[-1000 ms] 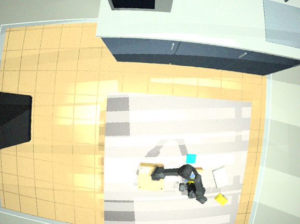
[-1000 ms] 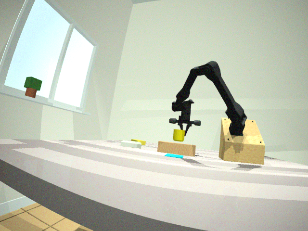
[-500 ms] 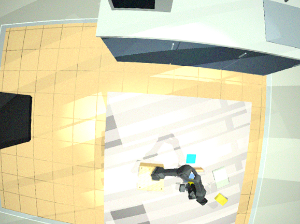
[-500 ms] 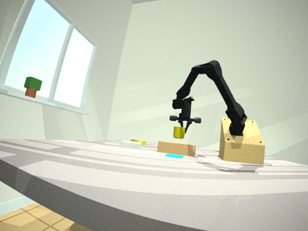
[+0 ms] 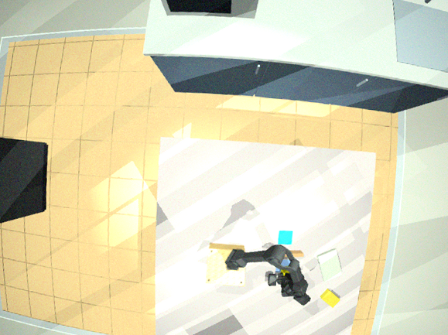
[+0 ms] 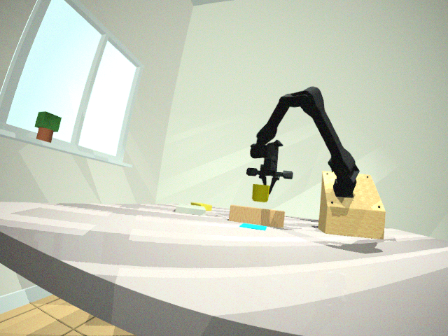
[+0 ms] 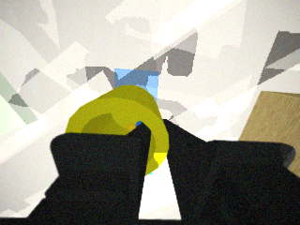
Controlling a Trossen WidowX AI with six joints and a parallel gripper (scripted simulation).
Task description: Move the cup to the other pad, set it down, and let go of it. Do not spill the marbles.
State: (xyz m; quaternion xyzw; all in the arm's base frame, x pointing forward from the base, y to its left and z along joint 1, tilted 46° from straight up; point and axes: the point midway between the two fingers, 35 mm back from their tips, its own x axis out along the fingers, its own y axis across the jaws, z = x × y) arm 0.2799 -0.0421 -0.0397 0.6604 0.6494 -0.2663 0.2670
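My gripper tip is now 30 mm short of the cyan pad, 170 mm to the right of it and 120 mm above it. Round my gripper tip: yellow cup: 20 mm ahead; wooden block: 30 mm ahead, 80 mm to the left, 100 mm below.
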